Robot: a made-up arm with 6 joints. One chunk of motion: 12 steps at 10 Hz.
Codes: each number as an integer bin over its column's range. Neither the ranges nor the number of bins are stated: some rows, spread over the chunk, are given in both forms.
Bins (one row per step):
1: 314 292 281 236 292 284
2: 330 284 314 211 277 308
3: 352 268 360 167 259 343
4: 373 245 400 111 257 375
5: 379 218 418 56 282 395
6: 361 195 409 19 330 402
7: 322 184 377 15 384 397
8: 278 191 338 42 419 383
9: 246 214 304 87 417 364
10: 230 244 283 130 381 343
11: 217 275 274 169 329 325
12: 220 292 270 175 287 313
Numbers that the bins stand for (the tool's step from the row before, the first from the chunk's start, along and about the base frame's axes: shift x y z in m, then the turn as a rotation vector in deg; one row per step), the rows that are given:
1: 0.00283 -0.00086 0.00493 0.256 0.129 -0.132
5: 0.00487 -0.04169 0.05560 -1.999 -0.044 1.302
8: 0.00170 -0.05659 0.02601 -2.174 2.316 1.147
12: -0.00011 -0.00086 0.00086 -0.508 0.042 0.243
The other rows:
2: 0.00333 -0.00527 0.01714 -0.057 -0.130 0.178
3: 0.00402 -0.01410 0.03415 -0.608 -0.440 0.630
4: 0.00468 -0.02679 0.04895 -1.310 -0.474 1.043
6: 0.00430 -0.05439 0.05227 -2.462 0.783 1.392
7: 0.00308 -0.06046 0.04044 -2.512 1.713 1.328
9: 0.00070 -0.04390 0.01344 -1.610 2.281 0.901
10: 0.00020 -0.02735 0.00567 -1.072 1.661 0.630
11: -0.00021 -0.01024 0.00234 -0.583 0.766 0.398

